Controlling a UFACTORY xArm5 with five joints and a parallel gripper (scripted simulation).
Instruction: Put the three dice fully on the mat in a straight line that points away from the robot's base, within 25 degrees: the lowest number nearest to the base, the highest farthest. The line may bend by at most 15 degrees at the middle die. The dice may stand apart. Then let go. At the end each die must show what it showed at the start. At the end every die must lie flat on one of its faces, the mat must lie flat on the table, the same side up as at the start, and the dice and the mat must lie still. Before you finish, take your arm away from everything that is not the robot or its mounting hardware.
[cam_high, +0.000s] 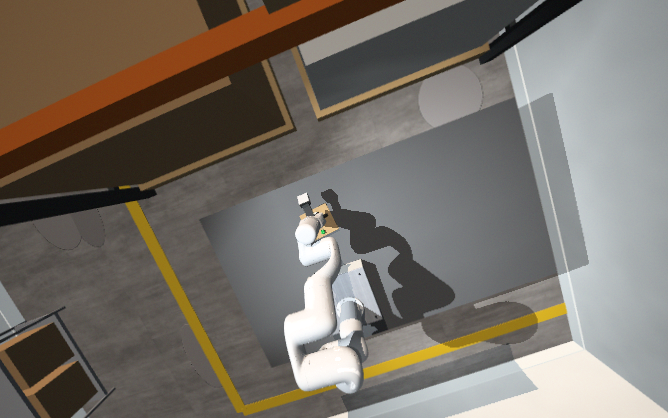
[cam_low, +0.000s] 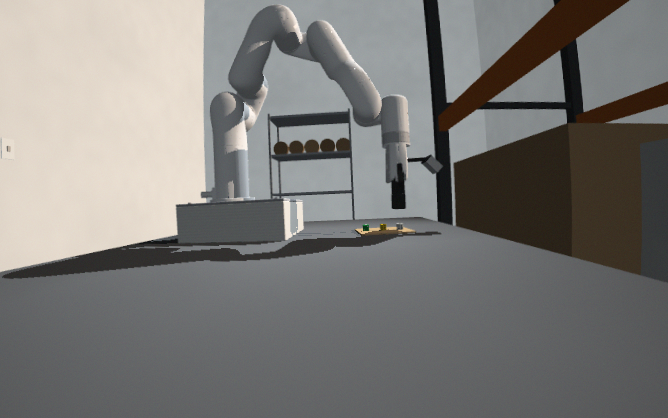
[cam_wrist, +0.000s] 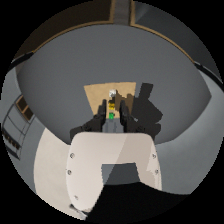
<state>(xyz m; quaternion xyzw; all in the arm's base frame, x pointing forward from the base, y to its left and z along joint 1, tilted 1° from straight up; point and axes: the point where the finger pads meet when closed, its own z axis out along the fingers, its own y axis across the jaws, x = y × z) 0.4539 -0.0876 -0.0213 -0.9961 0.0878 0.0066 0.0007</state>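
The white die is 70 mm below my hand. From my hand the other things lie so: yellow die: 70 mm below, 40 mm behind, 10 mm to the left; green die: 90 mm behind, 70 mm below, 20 mm to the left; tan mat: 80 mm below, 40 mm behind, 10 mm to the left.
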